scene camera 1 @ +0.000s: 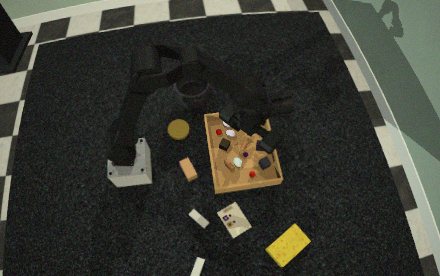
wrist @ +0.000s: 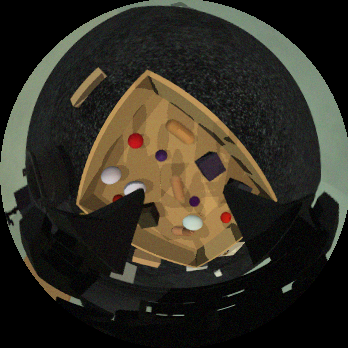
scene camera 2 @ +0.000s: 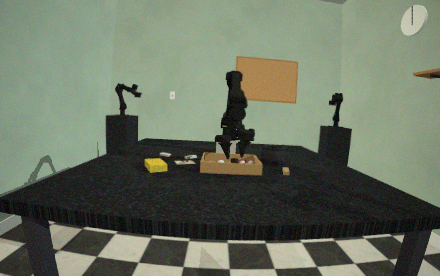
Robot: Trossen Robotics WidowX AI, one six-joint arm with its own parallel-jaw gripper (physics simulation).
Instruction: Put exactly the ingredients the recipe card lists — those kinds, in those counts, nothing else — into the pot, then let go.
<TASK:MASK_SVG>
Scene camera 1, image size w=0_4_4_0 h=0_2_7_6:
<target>my gripper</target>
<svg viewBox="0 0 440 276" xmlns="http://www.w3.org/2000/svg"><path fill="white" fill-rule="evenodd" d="M229 101L220 110L219 118L237 132L241 129L250 137L255 133L261 136L262 140L257 147L267 154L272 154L281 143L283 135L274 129L267 131L262 127L266 124L269 113L262 112L262 118L257 123L249 124L241 119L240 114L234 114L233 100Z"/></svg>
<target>yellow sponge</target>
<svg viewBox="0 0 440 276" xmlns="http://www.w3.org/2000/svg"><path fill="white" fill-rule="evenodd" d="M296 224L293 224L265 249L280 267L284 267L311 242Z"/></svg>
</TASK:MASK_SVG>
